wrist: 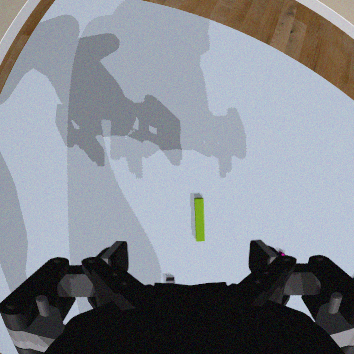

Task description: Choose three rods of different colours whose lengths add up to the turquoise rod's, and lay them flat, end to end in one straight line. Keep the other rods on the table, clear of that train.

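Places are measured from the arm's base along level axes (x down, y right, z back), in centimetres.
Where they show: gripper, between the fingertips: (188,255).
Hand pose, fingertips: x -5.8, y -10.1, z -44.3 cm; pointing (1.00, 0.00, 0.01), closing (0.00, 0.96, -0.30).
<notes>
Each offset is from my fingertips to the top centre of the thing. Level surfaces: height alone.
A lime green rod @[dx +10.6, dy +1.3, dz -0.5 cm] (199,219) lies flat on the pale table, upright in the view, a little right of the middle. My gripper (188,255) is open and empty, above the table; the rod lies ahead of the gap between the fingertips and shows no contact with them. A small grey piece @[dx +10.6, dy +0.7, dz +9.4 cm] (170,278) shows in part at the edge of the gripper's black body. A bit of magenta @[dx +10.6, dy +13.0, dz +2.0 cm] (282,254) shows beside the right finger, mostly hidden by it. The turquoise rod does not show in this view.
The pale blue table top @[dx +11.6 cm] (280,165) has a curved edge, with a brown wooden surface (240,20) beyond it at the top and upper right. Grey shadows of the arm and gripper fall across the left and middle.
</notes>
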